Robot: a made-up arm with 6 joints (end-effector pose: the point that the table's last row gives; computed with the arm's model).
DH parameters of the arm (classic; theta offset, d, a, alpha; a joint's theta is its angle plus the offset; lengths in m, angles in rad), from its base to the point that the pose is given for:
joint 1: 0 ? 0 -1.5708
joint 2: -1.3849 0 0.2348 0
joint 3: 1.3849 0 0.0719 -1.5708
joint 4: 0 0.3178 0 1.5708
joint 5: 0 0 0.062 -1.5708
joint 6: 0 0.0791 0 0
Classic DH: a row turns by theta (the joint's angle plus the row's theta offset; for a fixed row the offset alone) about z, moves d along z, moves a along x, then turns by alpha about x.
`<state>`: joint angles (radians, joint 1 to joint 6).
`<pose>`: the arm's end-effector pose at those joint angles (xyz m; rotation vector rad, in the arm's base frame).
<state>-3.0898 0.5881 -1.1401 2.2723 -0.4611 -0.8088</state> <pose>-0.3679 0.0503 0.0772 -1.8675 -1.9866 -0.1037</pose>
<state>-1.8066 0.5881 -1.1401 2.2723 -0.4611 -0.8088</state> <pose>-0.1526 -0.3385 0.0772 -0.3103 -2.7364 0.2616</pose>
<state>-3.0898 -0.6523 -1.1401 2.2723 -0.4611 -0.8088</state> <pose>-0.2470 0.0566 0.5118 -1.3502 -1.0888 0.8955</pose>
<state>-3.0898 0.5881 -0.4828 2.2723 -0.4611 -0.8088</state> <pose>-0.1429 0.0620 0.0172 1.9138 2.2892 0.8138</pose>
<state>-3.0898 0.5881 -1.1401 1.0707 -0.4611 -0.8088</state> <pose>-0.4552 0.0561 0.1307 -0.3787 -2.2708 -0.3362</pose>
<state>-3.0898 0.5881 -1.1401 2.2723 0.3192 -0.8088</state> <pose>-0.4237 0.0041 0.0527 -1.6128 -2.0358 0.9503</pose>
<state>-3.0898 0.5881 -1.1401 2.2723 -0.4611 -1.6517</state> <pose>-0.3679 0.0503 0.0772 -0.9076 -2.6234 -0.3345</pose>
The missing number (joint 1, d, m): 0.2097
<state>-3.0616 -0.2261 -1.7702 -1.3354 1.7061 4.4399</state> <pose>-0.3107 0.0597 0.6435 -1.3723 1.4892 1.1860</pose>
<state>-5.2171 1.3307 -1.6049 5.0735 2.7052 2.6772</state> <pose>0.2411 0.2631 -0.0288 0.5436 -0.4097 1.8080</pose>
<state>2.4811 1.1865 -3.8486 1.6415 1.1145 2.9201</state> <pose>-0.3047 0.1816 0.6528 1.3143 0.2920 -1.8191</pose>
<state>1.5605 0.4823 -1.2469 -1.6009 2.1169 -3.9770</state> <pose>0.1042 0.4267 0.2079 1.5463 -0.3185 2.3489</pose>
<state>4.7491 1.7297 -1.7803 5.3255 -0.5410 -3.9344</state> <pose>0.0901 -0.3616 -0.2165 -0.3041 2.6572 -0.5387</pose>
